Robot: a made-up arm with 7 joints.
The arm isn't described. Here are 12 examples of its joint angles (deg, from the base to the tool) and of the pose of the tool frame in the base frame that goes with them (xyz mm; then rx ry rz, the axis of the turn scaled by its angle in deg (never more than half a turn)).
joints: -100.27 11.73 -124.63 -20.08 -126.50 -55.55 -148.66
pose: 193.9 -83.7 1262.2 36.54 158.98 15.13
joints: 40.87 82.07 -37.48 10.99 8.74 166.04 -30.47
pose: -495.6 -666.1 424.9 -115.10 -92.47 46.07
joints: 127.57 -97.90 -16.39 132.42 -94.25 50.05 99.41
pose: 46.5 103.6 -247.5 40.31 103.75 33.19
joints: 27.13 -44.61 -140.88 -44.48 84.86 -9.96 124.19
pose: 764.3 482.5 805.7 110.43 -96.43 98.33
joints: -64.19 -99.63 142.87 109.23 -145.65 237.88 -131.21
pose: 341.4 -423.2 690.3 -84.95 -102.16 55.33
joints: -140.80 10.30 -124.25 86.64 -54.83 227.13 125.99
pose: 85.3 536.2 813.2 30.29 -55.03 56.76
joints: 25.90 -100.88 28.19 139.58 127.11 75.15 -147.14
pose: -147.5 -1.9 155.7 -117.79 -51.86 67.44
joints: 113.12 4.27 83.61 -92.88 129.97 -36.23 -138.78
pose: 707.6 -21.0 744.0 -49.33 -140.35 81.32
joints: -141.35 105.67 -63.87 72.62 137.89 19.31 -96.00
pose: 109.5 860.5 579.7 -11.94 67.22 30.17
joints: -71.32 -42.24 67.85 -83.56 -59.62 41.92 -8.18
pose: -597.8 -221.8 764.5 -5.61 -97.39 89.33
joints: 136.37 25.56 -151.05 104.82 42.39 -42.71 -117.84
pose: 596.6 -75.5 264.3 -46.54 -71.96 -21.90
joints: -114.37 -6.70 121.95 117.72 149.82 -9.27 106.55
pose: 455.5 271.1 518.5 -5.52 32.75 121.10
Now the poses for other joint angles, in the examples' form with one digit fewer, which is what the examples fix.
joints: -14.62 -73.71 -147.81 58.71 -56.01 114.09 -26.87
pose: 650 -487 789 24.5 56.2 -75.0
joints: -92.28 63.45 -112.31 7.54 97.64 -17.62 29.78
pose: -273 923 835 8.2 -53.6 116.6
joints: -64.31 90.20 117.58 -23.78 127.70 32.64 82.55
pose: -667 846 324 -125.5 -45.7 98.9
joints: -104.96 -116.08 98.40 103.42 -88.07 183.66 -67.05
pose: 180 -559 221 -1.4 -35.9 105.9
